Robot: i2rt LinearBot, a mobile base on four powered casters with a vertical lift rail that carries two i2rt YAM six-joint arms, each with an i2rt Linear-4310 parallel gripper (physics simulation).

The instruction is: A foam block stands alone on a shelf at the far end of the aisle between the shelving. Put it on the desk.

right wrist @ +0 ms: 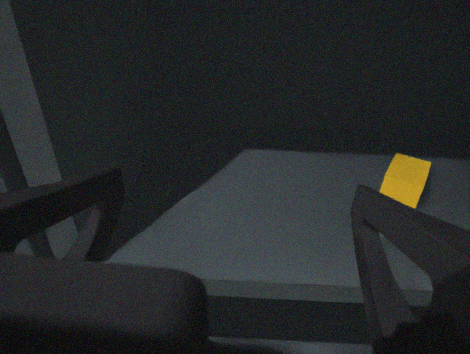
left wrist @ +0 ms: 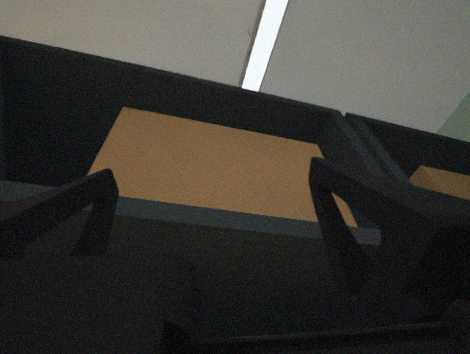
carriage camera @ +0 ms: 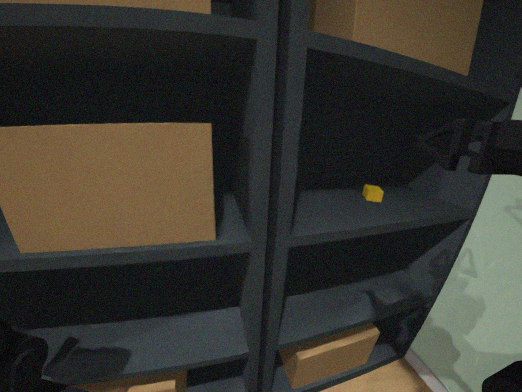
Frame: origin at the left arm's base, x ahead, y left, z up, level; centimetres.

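Where they show: left gripper, fingertip midpoint: point(left wrist: 212, 174); right gripper, fingertip midpoint: point(right wrist: 235, 189) point(carriage camera: 437, 142).
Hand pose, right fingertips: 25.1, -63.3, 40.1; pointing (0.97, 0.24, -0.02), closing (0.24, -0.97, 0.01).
After its pixels a point has its place, as x, y, z.
The yellow foam block point(carriage camera: 373, 193) @[67.2, -77.4, 17.1] point(right wrist: 406, 180) @[67.0, -78.5, 18.3] sits on a dark grey shelf point(carriage camera: 330, 212) @[53.4, -56.0, 13.8] point(right wrist: 260, 220) @[54.0, -58.1, 13.8] in the right-hand shelving unit. My right gripper point(right wrist: 235, 189) @[25.1, -63.3, 40.1] is open and empty. In the right wrist view the block shows beyond and just above its right finger, so it is not between the fingers. In the carriage view the right gripper's fingers are at the right, above the block's shelf. My left gripper point(left wrist: 212, 174) @[2.7, -0.3, 43.1] is open and empty, facing a carton in the left wrist view. The desk does not show in these views.
A large carton point(carriage camera: 110, 187) point(left wrist: 215, 165) stands on the left unit's shelf. Another carton point(carriage camera: 400, 30) @[45.8, -64.7, 65.7] is on the shelf above the block. A low carton point(carriage camera: 332, 357) @[47.2, -69.2, -57.9] lies at the bottom right. Upright posts point(carriage camera: 262, 150) @[33.8, -32.8, 35.6] divide the units. A pale green wall point(carriage camera: 492, 225) @[56.7, -127.5, 9.7] is at the right.
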